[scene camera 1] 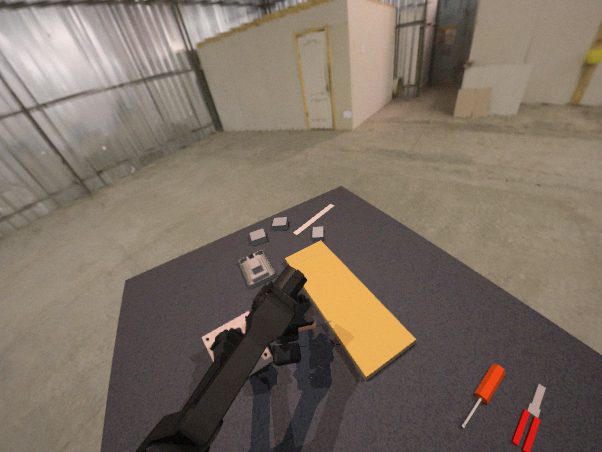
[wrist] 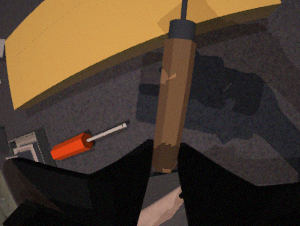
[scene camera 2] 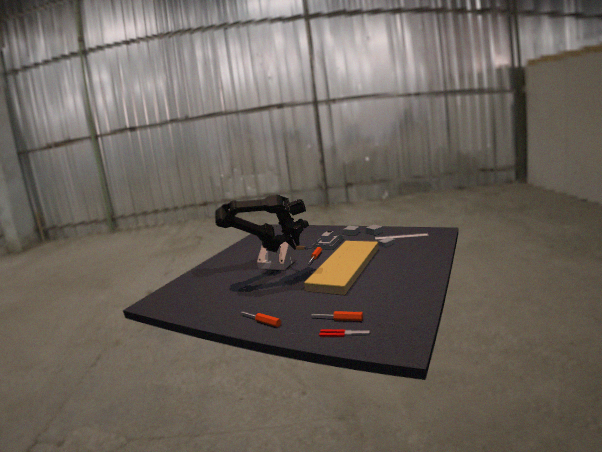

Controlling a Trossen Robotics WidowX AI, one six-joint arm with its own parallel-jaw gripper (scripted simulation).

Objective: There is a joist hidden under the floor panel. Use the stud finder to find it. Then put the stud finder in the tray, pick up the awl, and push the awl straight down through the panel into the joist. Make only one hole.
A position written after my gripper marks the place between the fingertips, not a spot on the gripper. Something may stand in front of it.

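There's an awl here, and it's held in my gripper (scene camera 1: pixel 293 329). You'd see that same gripper (wrist: pixel 165 147) from the wrist too.
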